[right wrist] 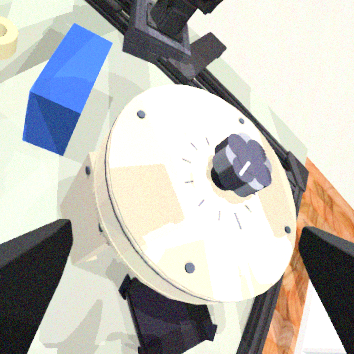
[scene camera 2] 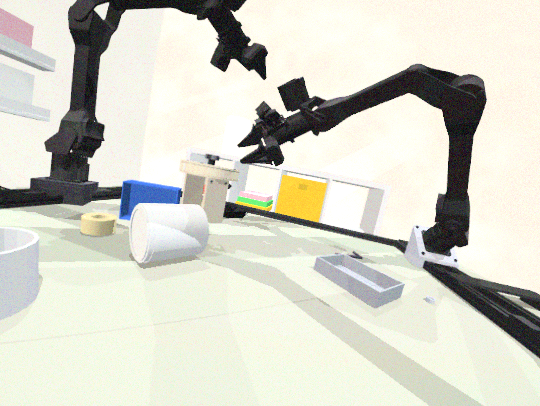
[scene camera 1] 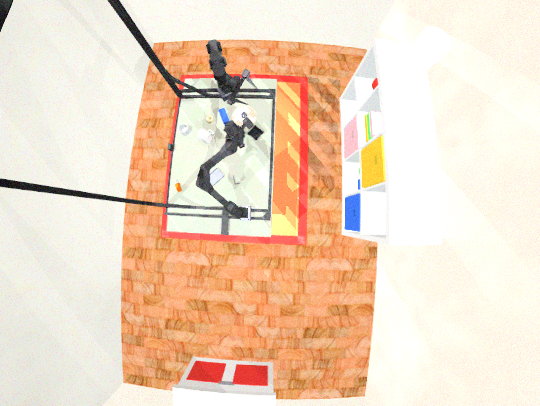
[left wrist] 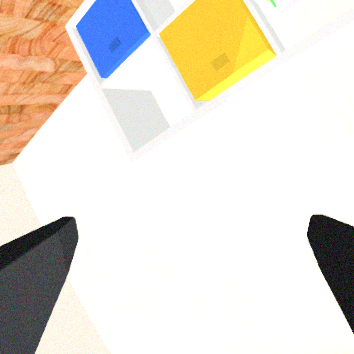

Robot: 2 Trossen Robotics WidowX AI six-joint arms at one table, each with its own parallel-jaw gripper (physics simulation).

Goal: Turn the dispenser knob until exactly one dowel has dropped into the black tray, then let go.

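Places are measured from the left arm's base along level axes (x left, y back, z up), in metres.
Pixels of known places: left gripper, between the fingertips: (scene camera 2: 257,74) (scene camera 1: 253,97) (left wrist: 193,226); right gripper, between the fingertips: (right wrist: 188,234) (scene camera 2: 238,153) (scene camera 1: 239,124); left arm's base, origin of its link: (right wrist: 163,22) (scene camera 2: 68,180) (scene camera 1: 225,90); right arm's base, origin of its link: (scene camera 2: 435,243) (scene camera 1: 244,213).
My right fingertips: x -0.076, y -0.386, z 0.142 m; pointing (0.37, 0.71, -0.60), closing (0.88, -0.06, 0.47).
Observation:
For each thing: its top centre in the pictures, then the offset to it from my right fingertips. "spot": a spot on its surface instead.
- cream dispenser, centre of its top: (right wrist: 222,176) (scene camera 2: 211,164) (scene camera 1: 244,116) dz -0.042, dx +0.060, dy +0.057 m
- black tray, centre of its top: (right wrist: 172,309) (scene camera 2: 230,208) (scene camera 1: 255,132) dz -0.164, dx +0.088, dy -0.028 m
- blue block-shaped container, centre of its top: (right wrist: 76,62) (scene camera 2: 154,184) (scene camera 1: 223,115) dz -0.108, dx -0.042, dy +0.186 m
- white cylinder, a spot on its surface: (scene camera 2: 170,232) spot: dz -0.136, dx -0.275, dy +0.144 m
- yellow ring, centre of its top: (scene camera 2: 99,216) dz -0.163, dx -0.136, dy +0.258 m
- grey open box, centre of its top: (scene camera 2: 358,269) (scene camera 1: 214,176) dz -0.164, dx -0.328, dy -0.147 m
The cream dispenser (scene camera 1: 238,111) (scene camera 2: 215,197) (right wrist: 145,145) stands upright with a round top. Its dark lobed knob (scene camera 2: 211,159) (right wrist: 250,155) carries a white line, slanting from lower left to upper right in the right wrist view; tick marks lie around it. The black tray (scene camera 1: 256,132) (scene camera 2: 235,210) (right wrist: 170,320) lies beside the dispenser's base, cut off at the right wrist view's lower edge; no dowel can be made out in it. My right gripper (scene camera 2: 240,153) (right wrist: 188,234) is open and empty above the dispenser, not touching the knob. My left gripper (left wrist: 193,226) is open and empty, higher up.
A blue block-shaped container (scene camera 1: 223,116) (scene camera 2: 152,200) (right wrist: 70,85) stands beside the dispenser. A white cylinder (scene camera 2: 170,232) lies on its side near a yellow ring (scene camera 2: 90,226). A grey open box (scene camera 2: 350,282) lies in front of my right arm. A white shelf (scene camera 1: 412,150) stands beyond the table.

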